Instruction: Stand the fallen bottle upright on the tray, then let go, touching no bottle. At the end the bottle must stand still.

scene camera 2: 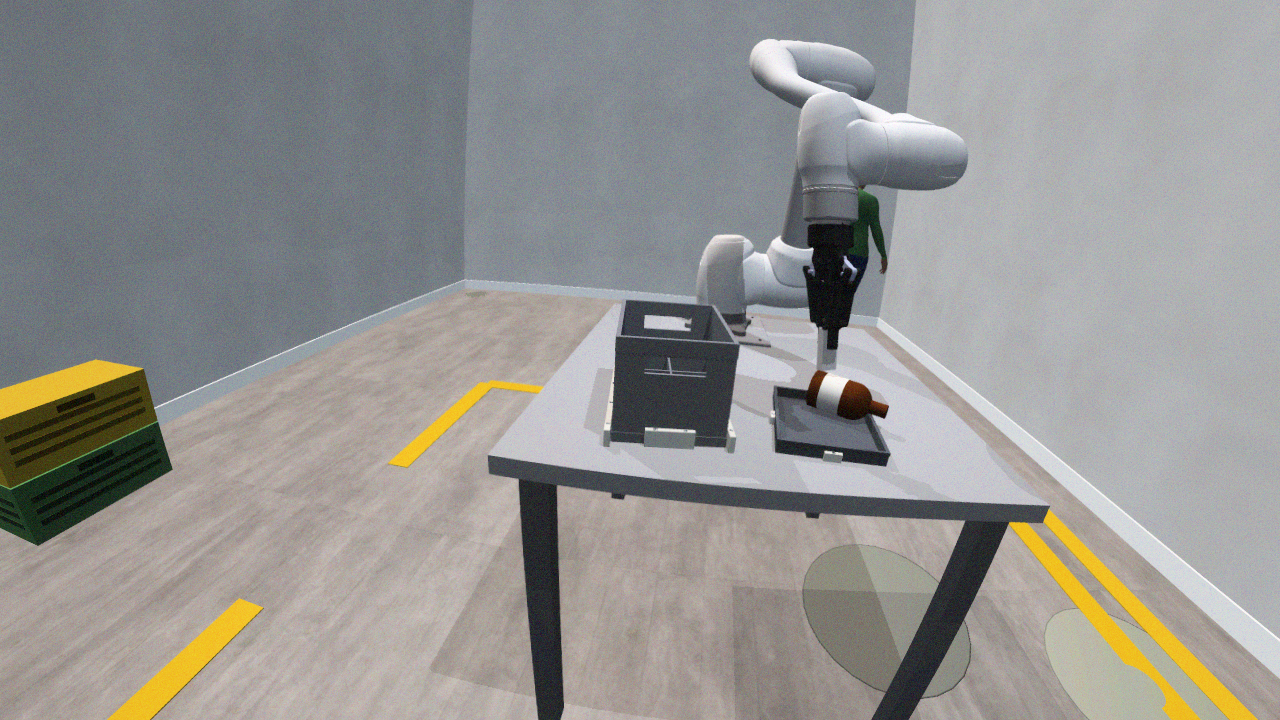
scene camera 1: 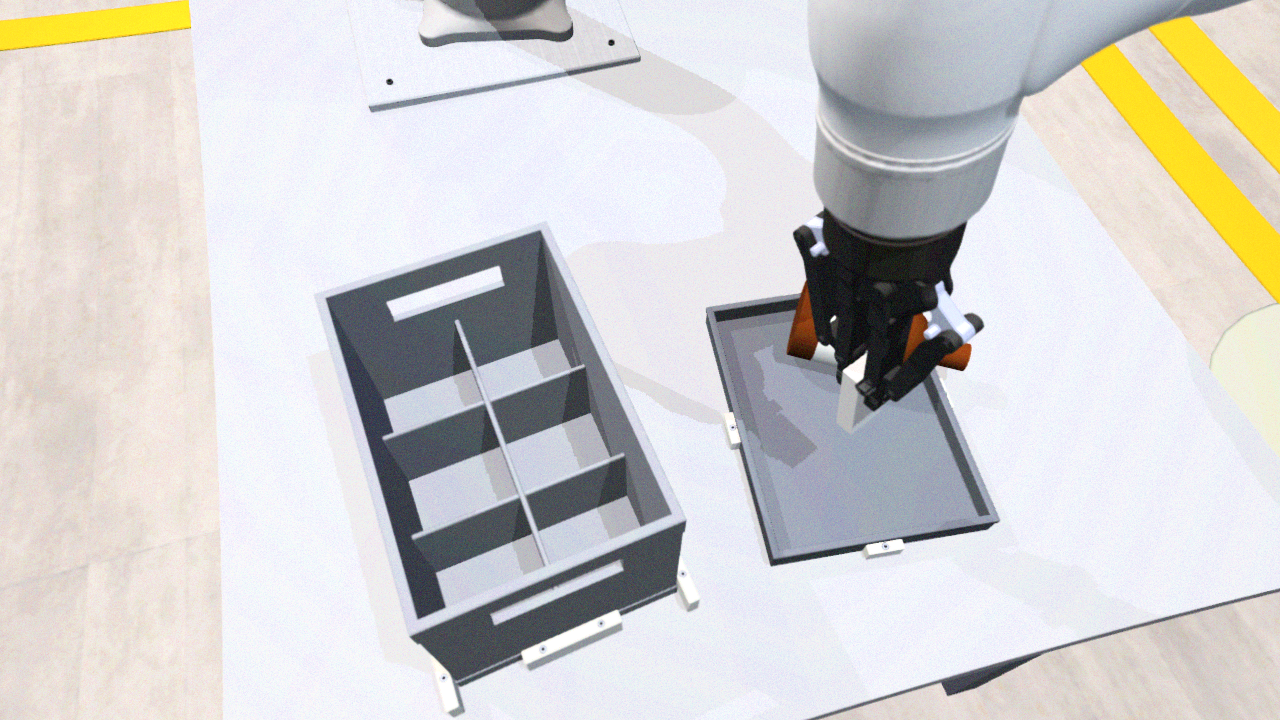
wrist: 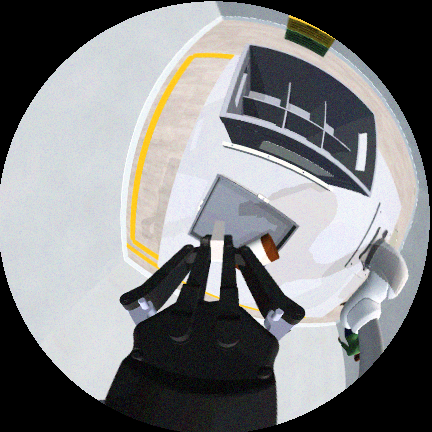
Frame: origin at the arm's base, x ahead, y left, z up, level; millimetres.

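Seen in the pictures: gripper, fingertip midpoint: (scene camera 2: 826,369) (scene camera 1: 857,417) (wrist: 219,228); arm's base at its link origin: (wrist: 371,250).
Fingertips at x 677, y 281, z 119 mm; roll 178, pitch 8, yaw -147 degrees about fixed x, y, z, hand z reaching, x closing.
Offsets run from my fingertips to a thing's middle. "*": to the spot under its first point. Level surfaces: height alone.
The brown bottle {90 mm down, 121 mm back, 68 mm left} (scene camera 1: 802,329) (scene camera 2: 855,400) (wrist: 270,248) with a white label lies on its side at the back of the dark grey tray {* 127 mm down, 21 mm ahead, 25 mm left} (scene camera 1: 859,501) (scene camera 2: 823,442) (wrist: 230,192). Its base is to the left and its neck points right, past the tray's right wall, in both scene views. My gripper (scene camera 1: 861,398) (scene camera 2: 828,351) (wrist: 219,228) points down and is shut with nothing between the fingers. It is above the tray. In scene camera 1 it hides the bottle's middle; in the wrist view the fingers cover much of the bottle. I cannot tell whether they touch it.
A tall grey crate {45 mm down, 19 mm back, 273 mm right} (scene camera 1: 657,559) (scene camera 2: 666,407) (wrist: 245,135) with dividers stands left of the tray on the table {132 mm down} (scene camera 1: 268,179). Small white blocks sit against the crate and tray. A person in green (scene camera 2: 872,223) stands behind the arm. Stacked yellow and green crates (scene camera 2: 80,420) are at far left.
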